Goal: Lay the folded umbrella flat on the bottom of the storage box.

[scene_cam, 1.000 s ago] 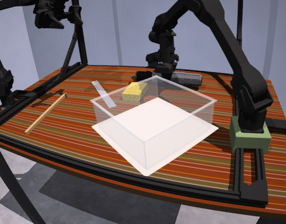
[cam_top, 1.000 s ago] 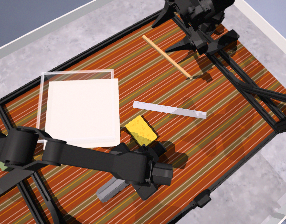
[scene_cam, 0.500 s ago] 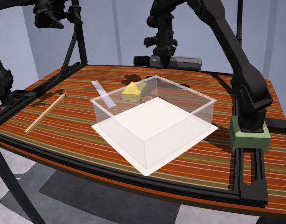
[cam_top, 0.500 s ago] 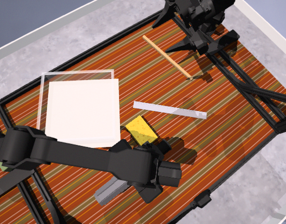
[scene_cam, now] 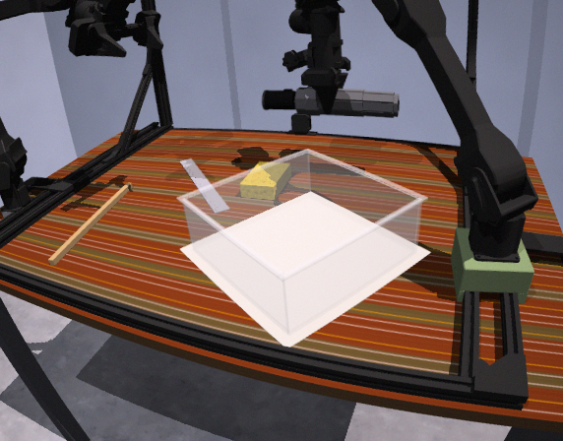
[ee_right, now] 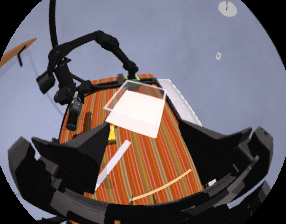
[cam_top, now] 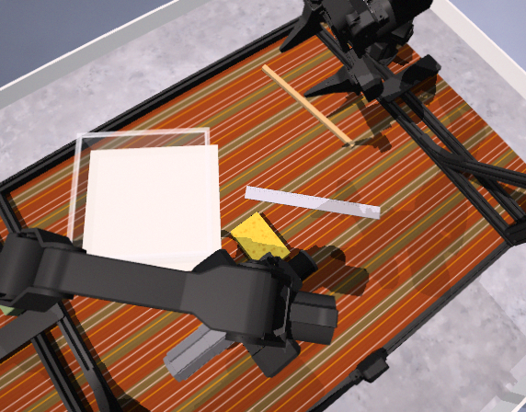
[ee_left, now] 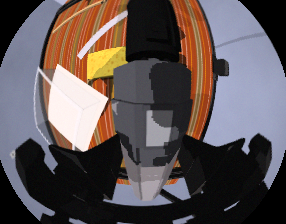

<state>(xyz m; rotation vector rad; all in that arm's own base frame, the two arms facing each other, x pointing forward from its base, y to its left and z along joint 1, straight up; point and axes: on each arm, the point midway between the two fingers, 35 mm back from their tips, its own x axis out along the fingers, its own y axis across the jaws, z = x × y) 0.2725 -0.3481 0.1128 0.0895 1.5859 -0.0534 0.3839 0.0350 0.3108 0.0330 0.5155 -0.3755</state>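
Right now my left hand is 300 mm short of the storage box, 20 mm to the right of it and 120 mm above it. From my left hand the other things lie so: grey ruler (110 mm ahead, 260 mm to the right, 170 mm below); then folded umbrella (10 mm below); then wooden stick (300 mm ahead, 410 mm to the right, 160 mm below).
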